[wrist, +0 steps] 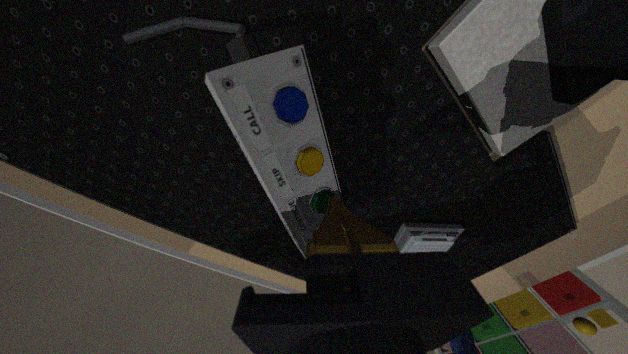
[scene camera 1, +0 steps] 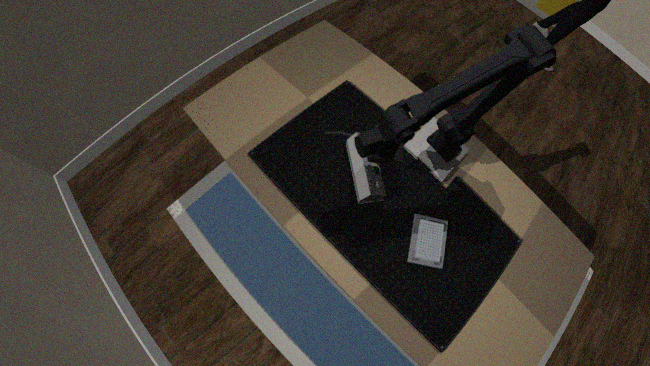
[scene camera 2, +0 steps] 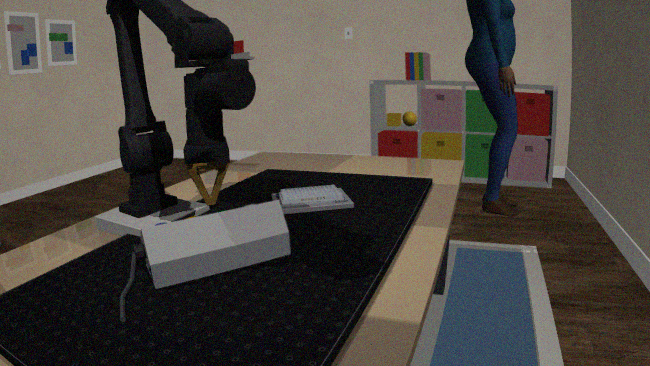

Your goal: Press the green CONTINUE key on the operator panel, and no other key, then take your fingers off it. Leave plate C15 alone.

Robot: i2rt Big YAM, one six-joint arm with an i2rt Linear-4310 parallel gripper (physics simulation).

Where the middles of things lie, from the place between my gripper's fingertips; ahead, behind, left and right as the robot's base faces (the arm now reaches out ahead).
My gripper is now 3 cm past the blue CALL button (wrist: 290, 104), 8 cm to the left of it and 2 cm above it. The rest, counted from my hand: white well plate (scene camera 2: 326, 193) 1 cm ahead, 29 cm to the left, 6 cm below.
